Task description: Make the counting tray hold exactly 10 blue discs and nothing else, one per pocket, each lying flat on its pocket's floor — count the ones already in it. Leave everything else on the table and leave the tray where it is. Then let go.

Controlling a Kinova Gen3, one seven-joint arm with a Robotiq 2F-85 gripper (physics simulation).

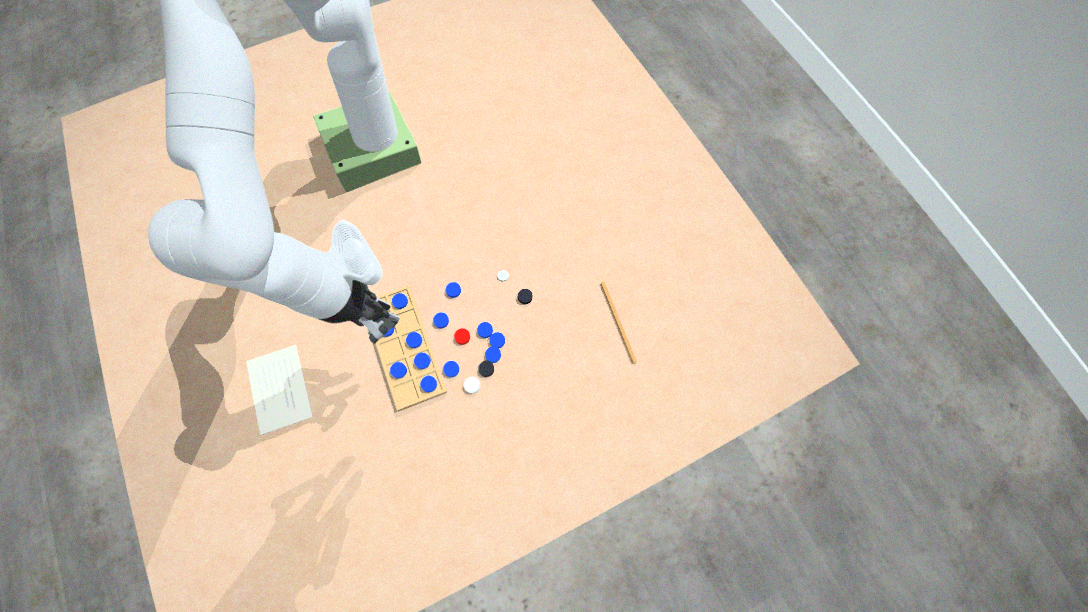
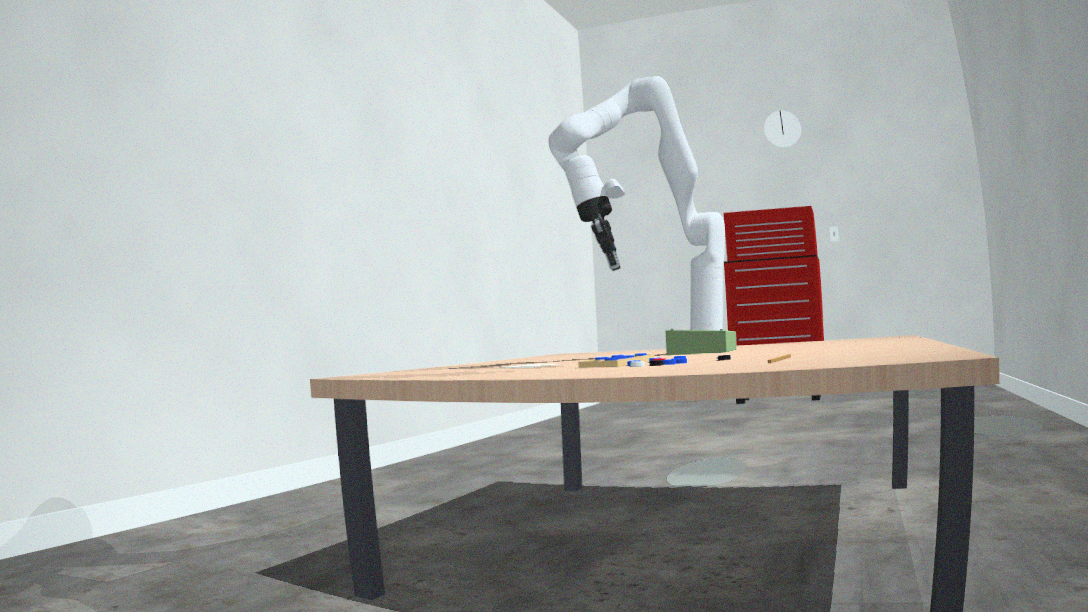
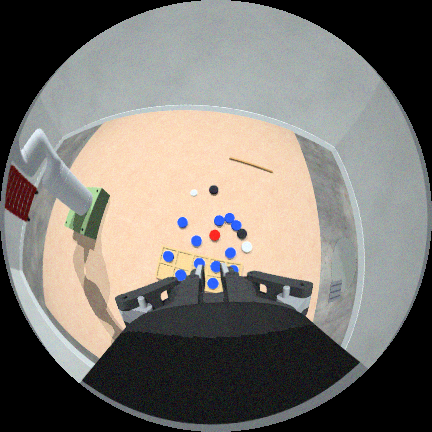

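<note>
The wooden counting tray (image 1: 405,393) (image 2: 597,364) (image 3: 186,259) has two rows of pockets. Several blue discs lie in it, one per pocket, among them a disc (image 1: 400,300) (image 3: 168,256) at one end and a disc (image 1: 428,384) at the other. Several pockets look empty. Loose blue discs lie beside it: one disc (image 1: 453,289) (image 3: 182,222), another disc (image 1: 441,320) (image 3: 196,241), one near the tray (image 1: 451,369) (image 3: 230,253) and a close group farther off. My gripper (image 1: 384,327) (image 2: 614,266) (image 3: 211,271) is high above the tray, fingers slightly open, empty, partly hiding it.
A red disc (image 1: 461,336) (image 3: 214,235), black discs (image 1: 524,296) (image 1: 486,369) and white discs (image 1: 502,275) (image 1: 471,385) lie on the table. A thin stick (image 1: 617,322) (image 3: 251,165) lies beyond them. A printed sheet (image 1: 279,389) lies across the tray. The green base (image 2: 699,341) carries the arm.
</note>
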